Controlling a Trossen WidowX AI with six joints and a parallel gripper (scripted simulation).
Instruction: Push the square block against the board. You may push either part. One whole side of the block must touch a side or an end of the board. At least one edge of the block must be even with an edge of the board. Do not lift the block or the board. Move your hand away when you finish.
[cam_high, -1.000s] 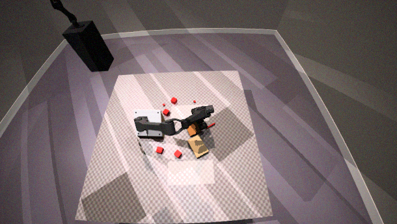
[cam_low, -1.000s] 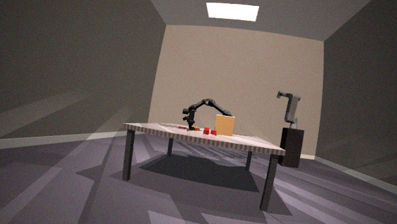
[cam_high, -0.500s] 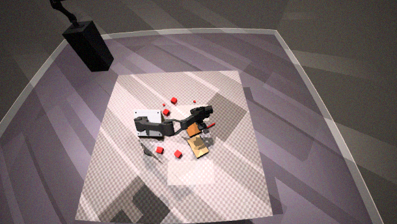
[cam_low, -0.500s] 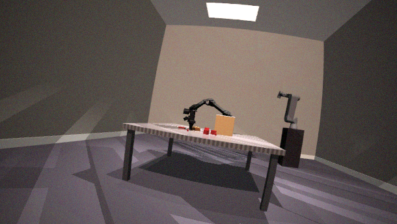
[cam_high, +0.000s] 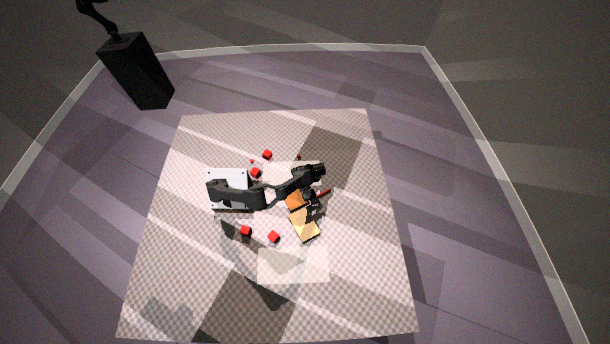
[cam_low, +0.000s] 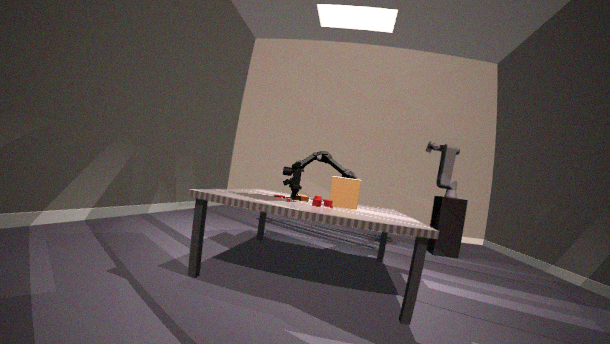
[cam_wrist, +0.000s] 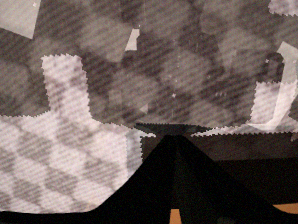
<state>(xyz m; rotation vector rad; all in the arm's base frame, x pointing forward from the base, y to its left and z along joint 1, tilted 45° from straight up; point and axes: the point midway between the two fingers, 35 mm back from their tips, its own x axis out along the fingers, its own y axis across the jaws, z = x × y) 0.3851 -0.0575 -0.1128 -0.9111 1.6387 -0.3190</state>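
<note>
Now: the square block 4 cm behind my gripper tip, 6 cm to the right of it and 1 cm above it. The rest, counted from my gripper tip: board: 19 cm to the right, 1 cm above; then red stick: 11 cm ahead, 2 cm to the right.
</note>
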